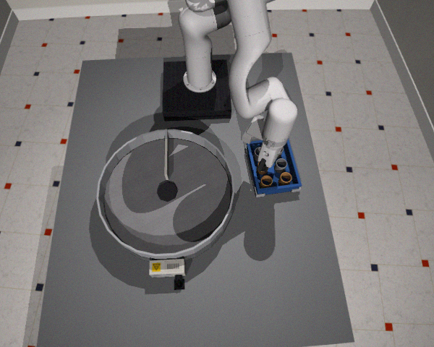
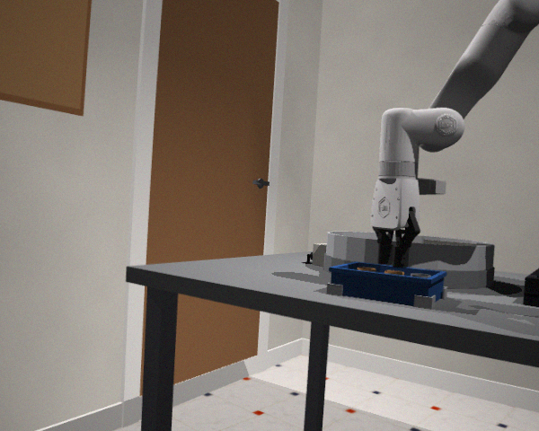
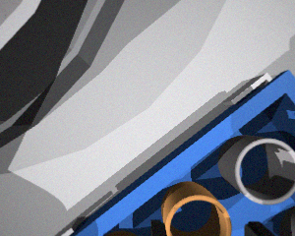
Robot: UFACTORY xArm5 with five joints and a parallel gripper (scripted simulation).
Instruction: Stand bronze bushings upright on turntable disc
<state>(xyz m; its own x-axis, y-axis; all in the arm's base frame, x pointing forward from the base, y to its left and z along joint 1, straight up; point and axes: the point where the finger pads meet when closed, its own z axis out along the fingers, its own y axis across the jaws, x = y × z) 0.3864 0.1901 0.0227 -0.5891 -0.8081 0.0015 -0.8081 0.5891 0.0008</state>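
Now: hand 3 cm to the right of the blue crate and 5 cm above it. Also, from my hand: turntable disc (7 cm ahead, 33 cm to the right, 2 cm below).
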